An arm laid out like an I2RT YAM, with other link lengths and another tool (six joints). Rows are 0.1 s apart.
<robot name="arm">
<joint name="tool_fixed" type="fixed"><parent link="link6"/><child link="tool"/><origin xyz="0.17 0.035 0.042" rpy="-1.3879 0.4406 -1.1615"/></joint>
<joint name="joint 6" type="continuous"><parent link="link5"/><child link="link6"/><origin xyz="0.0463 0 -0.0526"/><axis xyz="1 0 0"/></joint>
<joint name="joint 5" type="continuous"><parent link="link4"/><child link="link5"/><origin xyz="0.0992 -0.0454 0.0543"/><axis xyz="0 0 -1"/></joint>
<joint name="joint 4" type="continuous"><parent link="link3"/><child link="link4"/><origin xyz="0.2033 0.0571 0.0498"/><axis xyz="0 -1 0"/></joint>
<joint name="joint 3" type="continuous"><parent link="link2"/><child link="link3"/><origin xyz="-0.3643 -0.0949 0"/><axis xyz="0 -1 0"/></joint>
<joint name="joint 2" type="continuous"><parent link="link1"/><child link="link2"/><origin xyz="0.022 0.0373 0.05"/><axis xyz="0 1 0"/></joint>
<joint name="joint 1" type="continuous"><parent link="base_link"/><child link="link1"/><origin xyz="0 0 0.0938"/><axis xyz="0 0 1"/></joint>
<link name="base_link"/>
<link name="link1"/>
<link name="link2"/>
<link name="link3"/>
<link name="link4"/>
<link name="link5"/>
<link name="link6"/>
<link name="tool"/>
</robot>
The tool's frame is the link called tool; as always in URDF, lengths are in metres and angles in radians. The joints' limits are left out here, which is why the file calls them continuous.
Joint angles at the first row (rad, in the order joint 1, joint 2, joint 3, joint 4, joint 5, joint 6):
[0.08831, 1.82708, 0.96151, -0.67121, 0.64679, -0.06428]
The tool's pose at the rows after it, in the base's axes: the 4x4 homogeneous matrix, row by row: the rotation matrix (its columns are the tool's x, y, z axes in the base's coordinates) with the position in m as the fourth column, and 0 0 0 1 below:
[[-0.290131 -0.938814 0.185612 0.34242], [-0.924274 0.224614 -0.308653 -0.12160], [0.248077 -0.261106 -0.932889 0.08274], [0 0 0 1]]
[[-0.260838 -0.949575 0.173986 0.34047], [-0.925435 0.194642 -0.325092 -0.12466], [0.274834 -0.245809 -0.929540 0.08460], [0 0 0 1]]
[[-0.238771 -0.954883 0.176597 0.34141], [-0.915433 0.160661 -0.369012 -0.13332], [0.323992 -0.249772 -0.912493 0.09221], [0 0 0 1]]
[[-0.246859 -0.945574 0.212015 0.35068], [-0.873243 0.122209 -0.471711 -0.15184], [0.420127 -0.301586 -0.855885 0.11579], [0 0 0 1]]
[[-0.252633 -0.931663 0.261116 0.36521], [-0.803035 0.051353 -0.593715 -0.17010], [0.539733 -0.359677 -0.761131 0.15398], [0 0 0 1]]
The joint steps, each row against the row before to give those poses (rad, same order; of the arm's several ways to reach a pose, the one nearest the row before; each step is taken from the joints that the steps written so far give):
[-0.00001, -0.00002, 0.00075, -0.01715, 0.02747, -0.00726]
[-0.00001, -0.00189, 0.00077, -0.00458, 0.02022, -0.03358]
[0.00001, -0.00726, 0.00190, 0.00114, 0.05073, -0.03089]
[0.00611, -0.01450, 0.01793, -0.00075, 0.12017, -0.00763]
[0.01526, -0.02211, 0.03433, 0.00076, 0.15945, -0.03204]

